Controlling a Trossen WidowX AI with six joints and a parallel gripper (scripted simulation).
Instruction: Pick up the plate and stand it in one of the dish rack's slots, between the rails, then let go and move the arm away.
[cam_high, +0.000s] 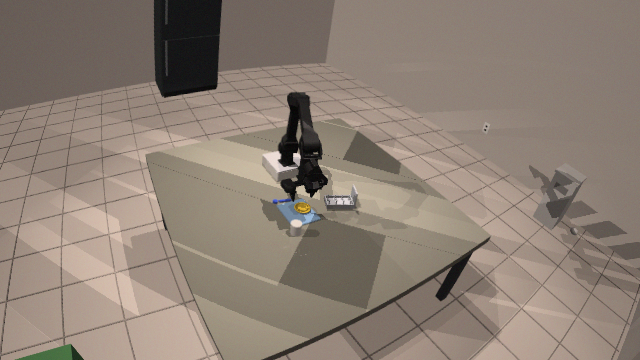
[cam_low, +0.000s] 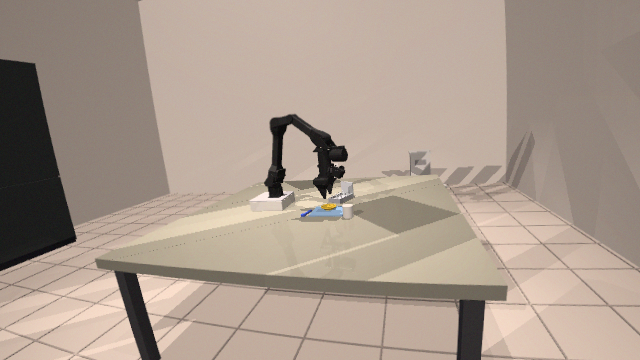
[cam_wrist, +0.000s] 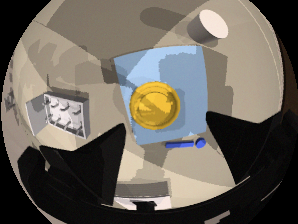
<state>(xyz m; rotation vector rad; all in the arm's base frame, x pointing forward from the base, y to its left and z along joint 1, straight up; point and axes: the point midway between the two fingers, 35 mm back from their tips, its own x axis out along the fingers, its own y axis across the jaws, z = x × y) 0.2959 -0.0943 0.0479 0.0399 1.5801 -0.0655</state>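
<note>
Now: gripper tip 1 cm to the right of the yellow plate and 5 cm above it. Also, from my gripper tip: white cup (10 cm ahead, 9 cm to the right, 4 cm below); light blue mat (1 cm to the right, 7 cm below); blue spoon (10 cm behind, 4 cm to the right, 6 cm below).
</note>
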